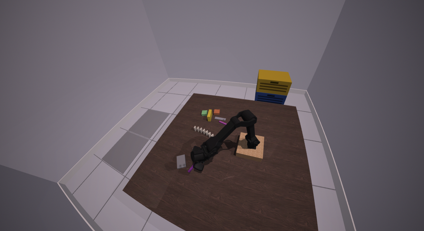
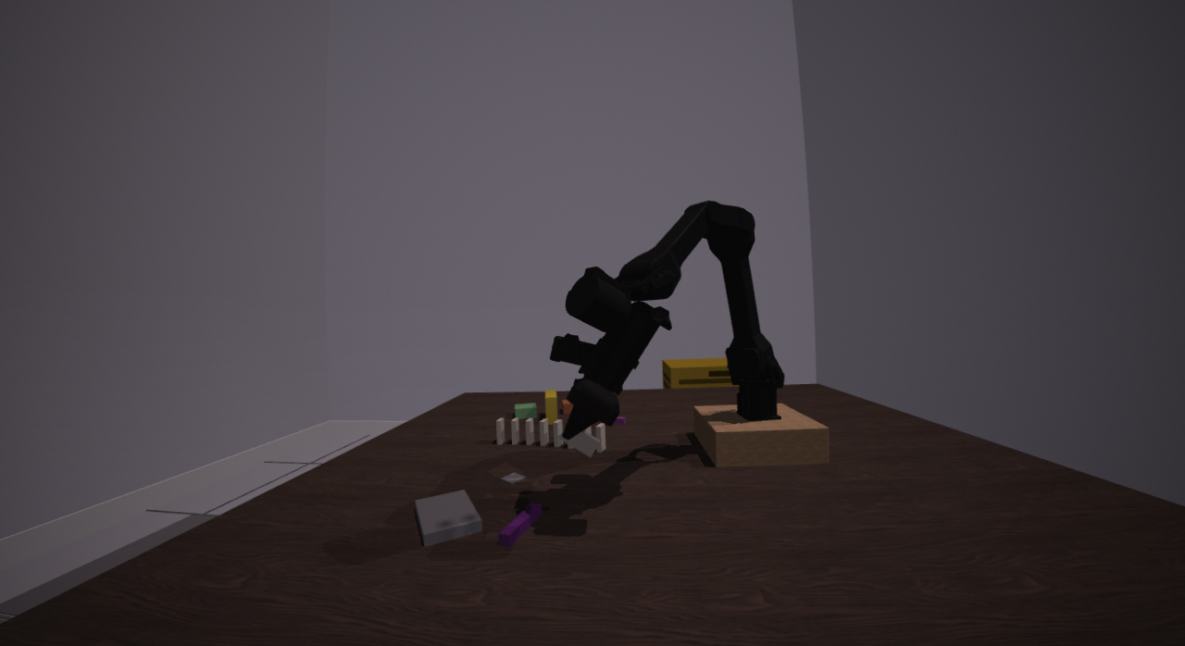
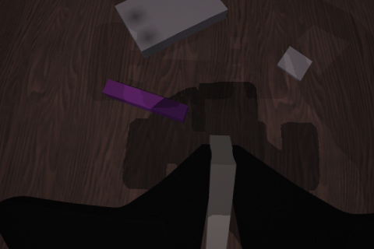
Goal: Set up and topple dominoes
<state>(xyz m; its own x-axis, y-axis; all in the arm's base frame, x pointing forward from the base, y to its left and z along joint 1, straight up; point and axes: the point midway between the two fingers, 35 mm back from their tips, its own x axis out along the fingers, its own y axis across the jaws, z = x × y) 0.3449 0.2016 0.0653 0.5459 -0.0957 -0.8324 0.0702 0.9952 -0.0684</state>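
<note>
My gripper tip is 6 cm short of the purple stick, 6 cm to the right of it and 9 cm above it. Also, from my gripper tip: small grey tile 10 cm ahead, 10 cm to the right, 10 cm below; then magenta bar 8 cm behind, 43 cm to the right, 9 cm below; then grey flat block 16 cm ahead, 3 cm to the left, 9 cm below.
</note>
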